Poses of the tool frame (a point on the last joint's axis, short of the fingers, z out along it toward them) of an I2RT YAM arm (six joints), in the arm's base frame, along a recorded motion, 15 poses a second.
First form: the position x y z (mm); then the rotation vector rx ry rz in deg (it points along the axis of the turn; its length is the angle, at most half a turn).
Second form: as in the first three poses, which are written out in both.
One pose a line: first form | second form
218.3, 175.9, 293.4, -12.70, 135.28, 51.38 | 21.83, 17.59, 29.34, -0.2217, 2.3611, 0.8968
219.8, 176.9, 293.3, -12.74, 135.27, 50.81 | 21.98, 17.69, 29.33, -0.2224, 2.3609, 0.8868
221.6, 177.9, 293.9, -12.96, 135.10, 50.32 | 22.16, 17.79, 29.39, -0.2262, 2.3579, 0.8782
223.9, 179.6, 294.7, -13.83, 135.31, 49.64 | 22.39, 17.96, 29.47, -0.2414, 2.3616, 0.8664
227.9, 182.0, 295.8, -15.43, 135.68, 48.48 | 22.79, 18.20, 29.58, -0.2693, 2.3681, 0.8461
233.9, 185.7, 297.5, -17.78, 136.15, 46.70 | 23.39, 18.57, 29.75, -0.3103, 2.3763, 0.8151
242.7, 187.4, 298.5, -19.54, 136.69, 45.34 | 24.27, 18.74, 29.85, -0.3410, 2.3857, 0.7913
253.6, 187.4, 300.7, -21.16, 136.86, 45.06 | 25.36, 18.74, 30.07, -0.3693, 2.3887, 0.7864
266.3, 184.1, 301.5, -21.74, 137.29, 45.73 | 26.63, 18.41, 30.15, -0.3794, 2.3962, 0.7981
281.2, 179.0, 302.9, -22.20, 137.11, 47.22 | 28.12, 17.90, 30.29, -0.3875, 2.3930, 0.8241
